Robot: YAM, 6 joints.
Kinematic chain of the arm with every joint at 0, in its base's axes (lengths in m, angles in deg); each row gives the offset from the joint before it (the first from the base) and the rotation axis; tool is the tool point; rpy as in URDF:
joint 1: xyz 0 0 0.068 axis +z
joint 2: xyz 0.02 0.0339 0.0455 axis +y
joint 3: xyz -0.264 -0.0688 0 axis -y
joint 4: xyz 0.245 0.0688 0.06 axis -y
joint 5: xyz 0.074 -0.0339 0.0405 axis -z
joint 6: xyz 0.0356 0 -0.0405 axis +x
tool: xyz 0 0 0 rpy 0 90 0
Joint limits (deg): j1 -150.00..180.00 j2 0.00..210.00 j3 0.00..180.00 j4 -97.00..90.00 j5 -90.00..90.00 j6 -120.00..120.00
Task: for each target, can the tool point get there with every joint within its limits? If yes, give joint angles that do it. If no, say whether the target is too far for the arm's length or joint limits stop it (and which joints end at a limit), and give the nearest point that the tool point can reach.
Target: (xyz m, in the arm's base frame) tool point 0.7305 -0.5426 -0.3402
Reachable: no: too far | nearest point 0.4637 -0.3444 -0.1707 | short by 0.373 m
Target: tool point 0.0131 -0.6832 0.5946
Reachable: no: too far | nearest point 0.0101 -0.5265 0.4809 | short by 0.194 m
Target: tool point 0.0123 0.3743 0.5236
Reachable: yes | joints 89.56 100.16 124.11 -26.11 15.40 7.18
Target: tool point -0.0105 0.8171 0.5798
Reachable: no: too far | nearest point -0.0072 0.5602 0.4295 | short by 0.298 m
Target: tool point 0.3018 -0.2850 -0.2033
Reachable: yes | joints -46.49 193.51 138.17 -64.78 -39.62 -69.33
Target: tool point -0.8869 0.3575 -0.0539
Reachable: no: too far | nearest point -0.5899 0.2378 0.0033 | short by 0.325 m
